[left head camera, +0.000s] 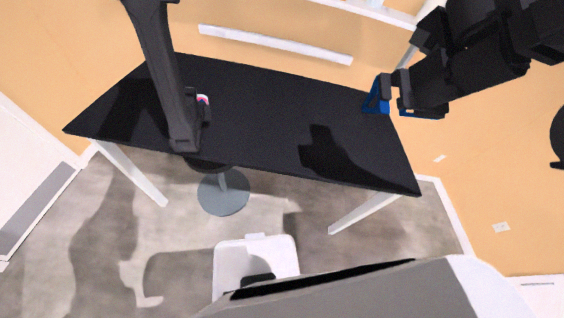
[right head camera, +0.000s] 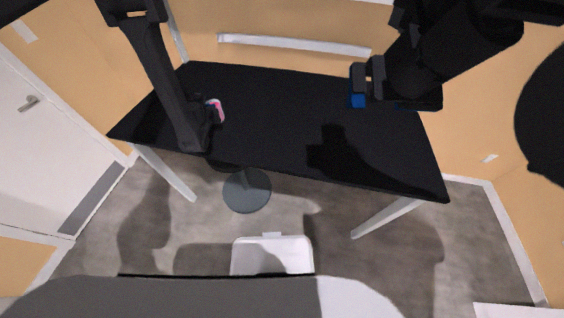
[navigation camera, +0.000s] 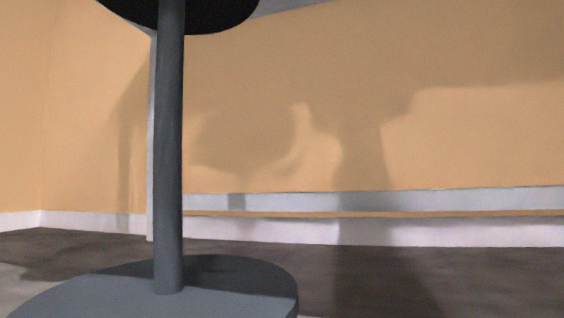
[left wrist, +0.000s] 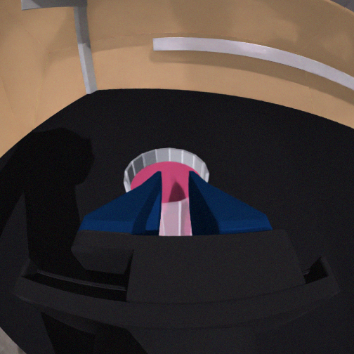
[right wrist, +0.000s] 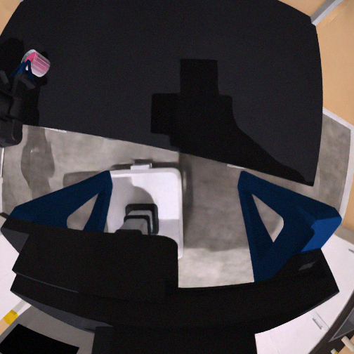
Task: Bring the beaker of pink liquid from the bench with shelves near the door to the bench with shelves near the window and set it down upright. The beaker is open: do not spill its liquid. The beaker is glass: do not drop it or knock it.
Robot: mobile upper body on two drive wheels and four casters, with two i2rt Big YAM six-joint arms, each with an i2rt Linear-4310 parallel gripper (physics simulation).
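Observation:
The beaker of pink liquid (left head camera: 202, 97) (right head camera: 219, 109) (left wrist: 170, 167) (right wrist: 39, 65) stands upright on the black bench top (left head camera: 275, 115) (right head camera: 280, 110) (left wrist: 280, 165) (right wrist: 270, 45), toward its left end. My left gripper (left wrist: 174, 178) (right wrist: 26, 60) is shut with a narrow gap between its blue fingertips and nothing held. In the left wrist view its fingertips overlap the near side of the beaker; whether they touch the glass I cannot tell. My right gripper (left head camera: 394, 104) (right head camera: 382, 103) (right wrist: 174, 177) is wide open and empty, above the bench's right part.
A stool (left head camera: 223, 195) (right head camera: 247, 191) (navigation camera: 169, 150) stands under the bench's front edge. A white seat-like object (left head camera: 225, 255) (right head camera: 295, 250) (right wrist: 170, 200) is in front of it. A shelf post (right head camera: 177, 37) (left wrist: 85, 55) rises at the back left. A door (right head camera: 35, 150) is at the left.

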